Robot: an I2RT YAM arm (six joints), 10 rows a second.
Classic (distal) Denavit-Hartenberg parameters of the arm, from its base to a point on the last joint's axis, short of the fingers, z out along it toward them. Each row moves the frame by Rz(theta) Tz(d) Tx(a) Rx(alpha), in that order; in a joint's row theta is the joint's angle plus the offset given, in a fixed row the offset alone. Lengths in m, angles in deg.
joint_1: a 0.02; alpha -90; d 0.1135; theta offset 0
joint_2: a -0.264; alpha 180; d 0; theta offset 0
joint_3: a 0.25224; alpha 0; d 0; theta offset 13.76
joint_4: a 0.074; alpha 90; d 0; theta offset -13.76
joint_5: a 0; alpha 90; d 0; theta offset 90
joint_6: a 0; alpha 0; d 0.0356; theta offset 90
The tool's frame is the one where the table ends.
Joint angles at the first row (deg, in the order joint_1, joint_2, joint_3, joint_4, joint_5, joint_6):
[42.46 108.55 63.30 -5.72 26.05 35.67]
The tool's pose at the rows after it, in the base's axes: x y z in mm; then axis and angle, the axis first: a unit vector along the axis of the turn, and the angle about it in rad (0 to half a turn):
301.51, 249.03, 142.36, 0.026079, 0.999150, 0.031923, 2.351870
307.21, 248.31, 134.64, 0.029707, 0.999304, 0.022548, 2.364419
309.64, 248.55, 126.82, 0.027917, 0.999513, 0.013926, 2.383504
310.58, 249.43, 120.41, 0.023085, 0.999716, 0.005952, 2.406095
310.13, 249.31, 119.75, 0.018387, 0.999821, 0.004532, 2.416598
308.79, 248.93, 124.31, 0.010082, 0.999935, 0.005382, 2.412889
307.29, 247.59, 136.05, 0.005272, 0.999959, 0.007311, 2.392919
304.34, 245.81, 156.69, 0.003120, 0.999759, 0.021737, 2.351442
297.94, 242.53, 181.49, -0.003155, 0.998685, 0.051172, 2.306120
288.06, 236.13, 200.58, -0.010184, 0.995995, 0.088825, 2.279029
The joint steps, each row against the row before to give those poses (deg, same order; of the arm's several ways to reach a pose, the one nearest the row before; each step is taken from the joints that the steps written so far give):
[-0.57 1.93 0.98 0.15 0.57 -0.16]
[-0.62 1.82 0.88 -0.15 0.10 0.04]
[-0.21 1.53 0.58 -0.47 -0.09 -0.01]
[-0.02 1.25 0.61 -0.95 -0.24 -0.08]
[0.00 0.06 0.09 -0.56 -0.37 -0.29]
[0.08 -0.87 -0.18 -0.27 -0.18 -0.93]
[0.02 -1.97 -0.14 -0.55 0.33 -0.95]
[0.09 -3.46 -0.40 0.04 0.07 -0.98]
[0.17 -4.63 -1.06 0.66 -1.17 -1.19]
[0.05 -4.80 -2.26 1.16 -2.46 -0.62]

